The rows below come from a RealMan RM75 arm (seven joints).
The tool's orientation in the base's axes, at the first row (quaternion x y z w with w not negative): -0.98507 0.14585 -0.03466 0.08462
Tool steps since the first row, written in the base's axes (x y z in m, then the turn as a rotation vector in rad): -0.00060 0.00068 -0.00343 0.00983 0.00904 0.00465; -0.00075 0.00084 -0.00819 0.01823 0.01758 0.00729; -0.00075 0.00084 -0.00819 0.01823 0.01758 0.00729; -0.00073 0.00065 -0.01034 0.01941 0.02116 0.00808; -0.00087 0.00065 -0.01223 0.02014 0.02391 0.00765; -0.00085 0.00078 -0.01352 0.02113 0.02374 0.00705; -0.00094 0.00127 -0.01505 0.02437 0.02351 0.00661; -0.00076 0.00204 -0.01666 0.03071 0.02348 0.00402; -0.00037 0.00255 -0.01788 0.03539 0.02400 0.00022; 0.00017 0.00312 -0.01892 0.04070 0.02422 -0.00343; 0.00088 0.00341 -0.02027 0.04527 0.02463 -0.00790
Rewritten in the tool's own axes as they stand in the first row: -0.00092 0.00013 0.00342 0.00694 -0.01212 -0.00224; -0.00132 0.00087 0.00811 0.01257 -0.02300 -0.00272; -0.00132 0.00087 0.00811 0.01257 -0.02300 -0.00272; -0.00134 0.00142 0.01020 0.01269 -0.02685 -0.00283; -0.00155 0.00179 0.01205 0.01256 -0.02957 -0.00191; -0.00163 0.00189 0.01334 0.01353 -0.02958 -0.00125; -0.00193 0.00173 0.01491 0.01667 -0.03020 -0.00055; -0.00205 0.00124 0.01663 0.02262 -0.03150 0.00258; -0.00188 0.00086 0.01795 0.02677 -0.03264 0.00683; -0.00158 0.00036 0.01911 0.03162 -0.03369 0.01095; -0.00104 0.00012 0.02055 0.03567 -0.03458 0.01583
